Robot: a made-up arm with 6 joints.
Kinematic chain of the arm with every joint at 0, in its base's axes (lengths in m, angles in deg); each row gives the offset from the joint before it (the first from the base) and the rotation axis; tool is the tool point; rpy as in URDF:
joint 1: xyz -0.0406 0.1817 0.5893 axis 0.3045 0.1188 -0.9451
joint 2: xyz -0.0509 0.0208 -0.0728 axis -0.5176 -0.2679 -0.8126
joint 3: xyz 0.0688 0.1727 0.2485 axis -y
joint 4: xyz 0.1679 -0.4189 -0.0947 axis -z
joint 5: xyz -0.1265 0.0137 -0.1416 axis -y
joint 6: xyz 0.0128 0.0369 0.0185 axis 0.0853 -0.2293 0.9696
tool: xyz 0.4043 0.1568 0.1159 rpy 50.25 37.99 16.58
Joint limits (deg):
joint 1: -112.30..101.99
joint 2: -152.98..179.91
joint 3: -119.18..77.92
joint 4: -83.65..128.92
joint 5: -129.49..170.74
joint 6: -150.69..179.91
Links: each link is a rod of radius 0.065 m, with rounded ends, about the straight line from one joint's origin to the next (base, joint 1, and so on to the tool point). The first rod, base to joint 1, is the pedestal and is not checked.
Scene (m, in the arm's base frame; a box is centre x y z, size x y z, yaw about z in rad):
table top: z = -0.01
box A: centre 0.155 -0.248 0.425 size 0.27 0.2 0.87 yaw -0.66
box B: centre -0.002 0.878 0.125 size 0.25 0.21 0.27 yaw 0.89
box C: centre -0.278 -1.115 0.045 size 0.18 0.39 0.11 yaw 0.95
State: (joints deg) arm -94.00 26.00 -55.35 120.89 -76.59 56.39
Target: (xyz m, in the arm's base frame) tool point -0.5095 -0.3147 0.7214
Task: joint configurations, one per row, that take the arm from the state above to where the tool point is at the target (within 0.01 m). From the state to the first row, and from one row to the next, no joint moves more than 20 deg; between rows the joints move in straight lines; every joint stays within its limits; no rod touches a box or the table.
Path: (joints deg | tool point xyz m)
1: -95.90 44.65 -42.87 122.90 -65.32 51.78 | 0.5668 0.0255 0.8521
2: -97.80 63.29 -30.39 124.90 -54.05 47.17 | 0.4402 -0.0542 1.0368
3: -99.70 81.94 -17.91 126.91 -42.78 42.56 | 0.2301 -0.1728 1.1578
4: -101.60 100.59 -5.43 128.92 -31.50 37.95 | -0.0391 -0.2939 1.1697
5: -83.66 112.69 -7.49 127.11 -37.73 44.37 | -0.2752 -0.3525 1.0807
6: -65.72 124.79 -9.55 125.30 -43.95 50.79 | -0.5181 -0.2757 0.9860
7: -47.78 136.89 -11.61 123.49 -50.17 57.20 | -0.7022 -0.0716 0.9045
8: -29.83 148.99 -13.67 121.68 -56.39 63.62 | -0.7707 0.2176 0.8492
9: -11.89 161.10 -15.72 119.87 -62.61 70.04 | -0.6927 0.5245 0.8226
10: 6.05 173.20 -17.78 118.06 -68.83 76.45 | -0.4734 0.7721 0.8159
11: -2.01 153.87 -26.25 120.77 -69.64 74.03 | -0.6776 0.4953 0.8157
12: -10.06 134.54 -34.73 123.49 -70.44 71.61 | -0.7351 0.1799 0.7959
13: -18.12 115.21 -43.20 126.20 -71.24 69.19 | -0.6640 -0.1041 0.7620
14: -26.18 95.88 -51.67 128.92 -72.04 66.76 | -0.5095 -0.3147 0.7214

